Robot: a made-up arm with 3 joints. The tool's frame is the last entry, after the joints. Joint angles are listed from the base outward. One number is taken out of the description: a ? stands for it. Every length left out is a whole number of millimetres.
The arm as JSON. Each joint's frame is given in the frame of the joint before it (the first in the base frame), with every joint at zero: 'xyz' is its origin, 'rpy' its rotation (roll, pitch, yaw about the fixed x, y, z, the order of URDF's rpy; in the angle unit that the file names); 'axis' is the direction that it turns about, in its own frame. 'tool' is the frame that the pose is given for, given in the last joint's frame.
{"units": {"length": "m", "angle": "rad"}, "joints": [
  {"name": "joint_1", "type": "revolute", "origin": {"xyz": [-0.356, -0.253, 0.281], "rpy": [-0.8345, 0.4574, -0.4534]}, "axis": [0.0, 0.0, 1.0]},
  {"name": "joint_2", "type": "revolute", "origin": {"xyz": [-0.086, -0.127, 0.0], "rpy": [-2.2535, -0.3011, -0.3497]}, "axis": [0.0, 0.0, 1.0]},
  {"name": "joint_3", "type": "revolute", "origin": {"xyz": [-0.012, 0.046, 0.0], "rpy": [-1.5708, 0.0, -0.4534]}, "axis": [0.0, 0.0, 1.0]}
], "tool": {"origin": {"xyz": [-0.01, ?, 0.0], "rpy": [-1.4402, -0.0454, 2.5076]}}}
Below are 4 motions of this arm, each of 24 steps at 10 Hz.
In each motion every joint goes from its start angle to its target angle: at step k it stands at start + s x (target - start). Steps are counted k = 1, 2, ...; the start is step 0. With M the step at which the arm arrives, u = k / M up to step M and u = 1 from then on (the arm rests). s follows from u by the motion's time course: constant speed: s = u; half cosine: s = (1 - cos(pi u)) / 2; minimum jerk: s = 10 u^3 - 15 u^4 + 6 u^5.
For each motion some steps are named. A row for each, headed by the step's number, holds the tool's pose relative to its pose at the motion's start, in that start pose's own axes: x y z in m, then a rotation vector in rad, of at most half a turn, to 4 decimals.
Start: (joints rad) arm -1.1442 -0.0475 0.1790
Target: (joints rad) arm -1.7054 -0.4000 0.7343
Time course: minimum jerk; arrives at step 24
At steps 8, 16, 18, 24:
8: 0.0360 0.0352 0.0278 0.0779 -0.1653 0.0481
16: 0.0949 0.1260 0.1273 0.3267 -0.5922 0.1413
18: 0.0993 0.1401 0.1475 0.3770 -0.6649 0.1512
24: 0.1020 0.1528 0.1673 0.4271 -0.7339 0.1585

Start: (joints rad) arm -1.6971 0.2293 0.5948
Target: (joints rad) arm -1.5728 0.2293 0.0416
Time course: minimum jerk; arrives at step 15
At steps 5, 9, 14, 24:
5: -0.0279 -0.0102 -0.0161 -0.0163 0.1293 -0.0339
9: -0.0979 -0.0296 -0.0395 -0.0458 0.4202 -0.1146
14: -0.1479 -0.0387 -0.0445 -0.0595 0.6136 -0.1713
24: -0.1483 -0.0387 -0.0445 -0.0596 0.6152 -0.1718

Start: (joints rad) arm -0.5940 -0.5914 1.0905
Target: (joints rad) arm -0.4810 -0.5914 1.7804
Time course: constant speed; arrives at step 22
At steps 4, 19, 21, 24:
4: 0.0200 -0.0037 0.0201 -0.0146 -0.1231 0.0135
19: 0.0708 -0.0088 0.1135 -0.0712 -0.5816 0.0866
21: 0.0743 -0.0083 0.1274 -0.0786 -0.6422 0.0991
24: 0.0757 -0.0079 0.1344 -0.0823 -0.6725 0.1055

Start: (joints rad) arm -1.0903 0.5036 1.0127
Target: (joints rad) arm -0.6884 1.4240 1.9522
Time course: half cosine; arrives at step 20
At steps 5, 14, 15, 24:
5: 0.0084 0.0219 0.0122 0.0361 -0.0774 0.1058
14: -0.0008 0.1350 0.0921 0.3950 -0.3991 0.4427
15: -0.0044 0.1440 0.1022 0.4414 -0.4276 0.4587
24: -0.0141 0.1630 0.1289 0.5620 -0.4968 0.4845

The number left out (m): 0.223
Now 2 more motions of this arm.
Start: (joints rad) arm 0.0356 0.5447 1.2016
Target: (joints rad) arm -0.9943 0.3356 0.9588
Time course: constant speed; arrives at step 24
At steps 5, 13, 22, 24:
5: 0.0480 0.0384 0.0003 0.0941 -0.1013 0.0601
13: 0.1165 0.1087 0.0208 0.2520 -0.2574 0.1590
22: 0.1745 0.1947 0.0724 0.4389 -0.4225 0.2779
24: 0.1838 0.2139 0.0876 0.4816 -0.4575 0.3059

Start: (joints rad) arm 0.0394 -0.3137 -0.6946
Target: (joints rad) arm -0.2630 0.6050 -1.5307
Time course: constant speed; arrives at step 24
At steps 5, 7, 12, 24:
5: -0.0224 -0.0148 -0.0030 -0.2265 0.1474 0.0601
7: -0.0310 -0.0232 -0.0006 -0.3209 0.2011 0.0727
12: -0.0512 -0.0469 0.0156 -0.5634 0.3201 0.0747
24: -0.0945 -0.0893 0.1068 -1.1456 0.4923 -0.0985

